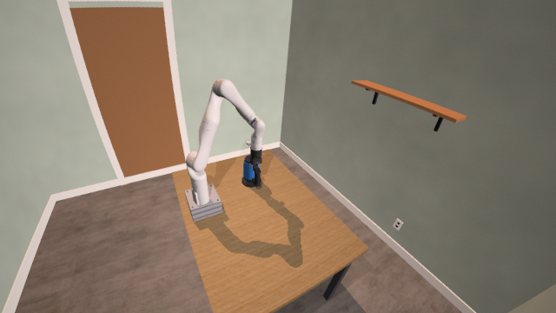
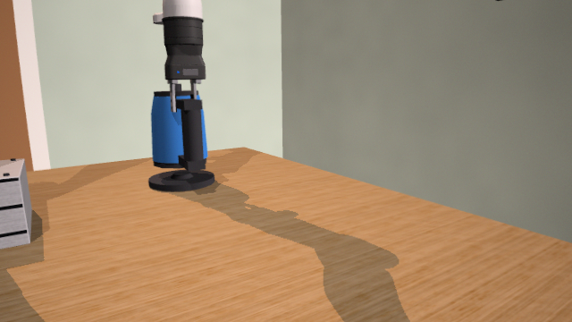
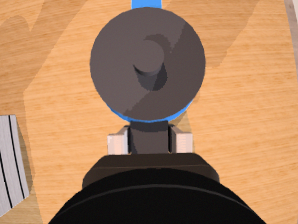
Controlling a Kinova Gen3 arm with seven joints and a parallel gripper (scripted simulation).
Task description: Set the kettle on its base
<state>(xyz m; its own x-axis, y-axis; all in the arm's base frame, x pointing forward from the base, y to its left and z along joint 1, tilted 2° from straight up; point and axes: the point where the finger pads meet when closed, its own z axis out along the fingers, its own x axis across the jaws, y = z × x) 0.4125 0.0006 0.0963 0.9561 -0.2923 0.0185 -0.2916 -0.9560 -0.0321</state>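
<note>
My gripper is now 50 mm above the blue kettle, 30 mm to the right of it and 10 mm short of it. From my hand the other things lie so: round black base 180 mm below, 60 mm to the left, 20 mm ahead.
</note>
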